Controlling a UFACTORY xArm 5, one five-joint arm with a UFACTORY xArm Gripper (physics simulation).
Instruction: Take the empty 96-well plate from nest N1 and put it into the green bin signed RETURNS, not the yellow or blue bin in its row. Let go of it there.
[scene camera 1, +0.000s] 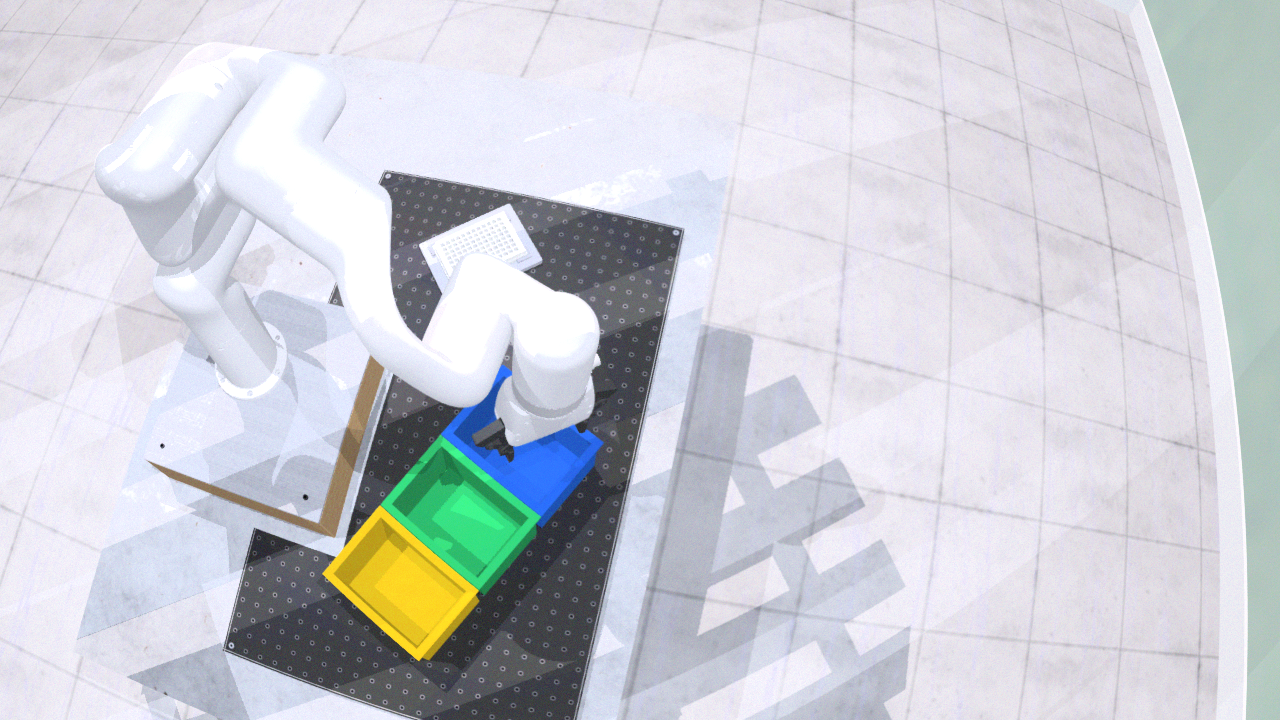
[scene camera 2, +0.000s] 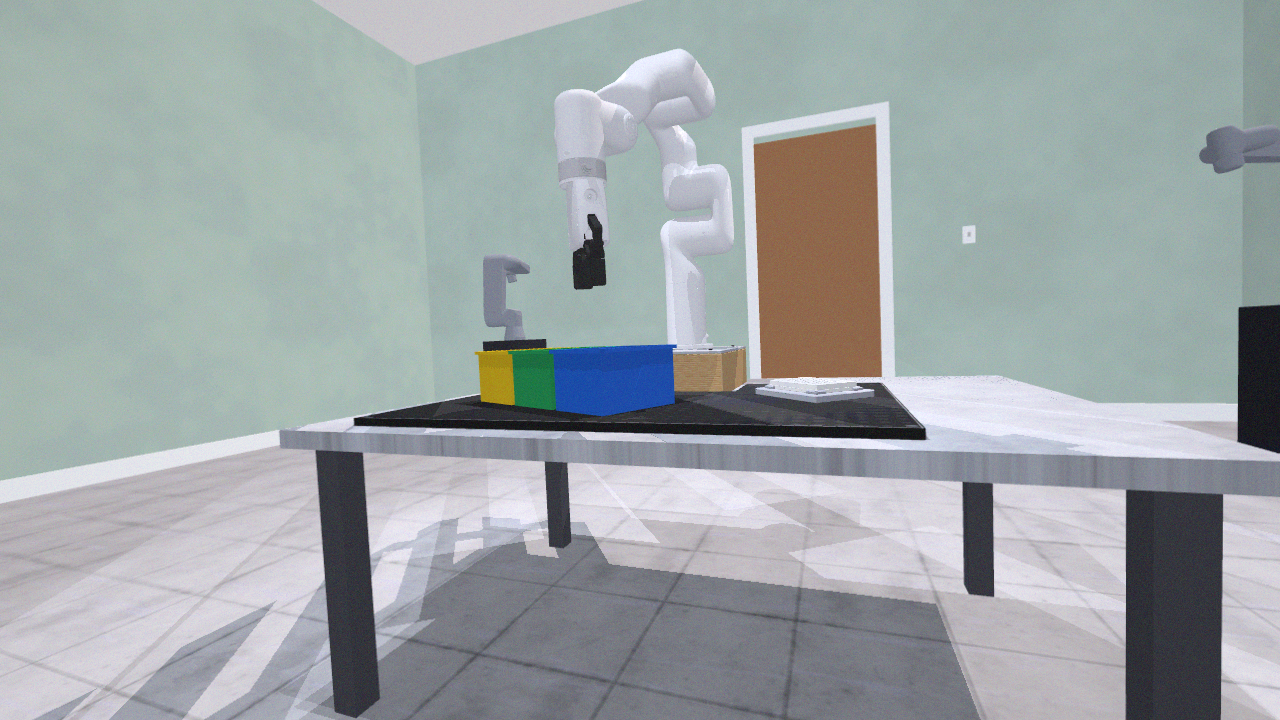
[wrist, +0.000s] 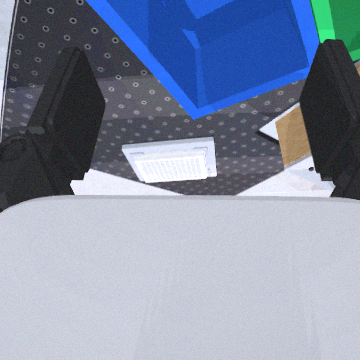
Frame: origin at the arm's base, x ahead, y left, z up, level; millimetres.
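Seen in the pictures: gripper, fingertip midpoint: (scene camera 1: 541, 436) (scene camera 2: 589, 287) (wrist: 198, 70); arm's base, origin of the base link: (scene camera 1: 251, 361) (scene camera 2: 687, 348).
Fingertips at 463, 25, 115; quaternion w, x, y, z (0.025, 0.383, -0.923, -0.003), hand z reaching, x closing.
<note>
Pixels of each thing's top centre, then the offset from my fingertips to it, as dx, dy, dz.
- white 96-well plate, middle of its top: (scene camera 1: 478, 246) (scene camera 2: 811, 380) (wrist: 171, 169) -225, +302, -171
- blue bin, middle of its top: (scene camera 1: 458, 511) (scene camera 2: 567, 348) -76, -104, -98
The white 96-well plate (scene camera 1: 483, 238) (scene camera 2: 812, 384) (wrist: 172, 167) lies flat on its light nest (scene camera 1: 531, 259) (scene camera 2: 768, 391) (wrist: 211, 160); the arm's wrist covers the nest's lower edge in scene camera 1. My gripper (scene camera 1: 544, 438) (scene camera 2: 588, 270) (wrist: 198, 70) is open and empty, high above the blue bin (scene camera 1: 537, 479) (scene camera 2: 614, 378) (wrist: 245, 60). The plate shows between and beyond the fingers in the wrist view, far below. The green bin (scene camera 1: 465, 512) (scene camera 2: 533, 379) (wrist: 345, 25) stands between the blue bin and the yellow bin (scene camera 1: 402, 573) (scene camera 2: 496, 377). No sign is readable on the bins or the nest.
Bins and nest stand on a dark perforated mat (scene camera 1: 599, 277) (scene camera 2: 859, 429) (wrist: 120, 107) on the grey table (scene camera 2: 1056, 461). The arm's base block (scene camera 1: 344, 465) (scene camera 2: 709, 368) (wrist: 295, 132), with wooden sides, stands beside the mat. A grey arm (scene camera 2: 494, 291) shows in the background.
</note>
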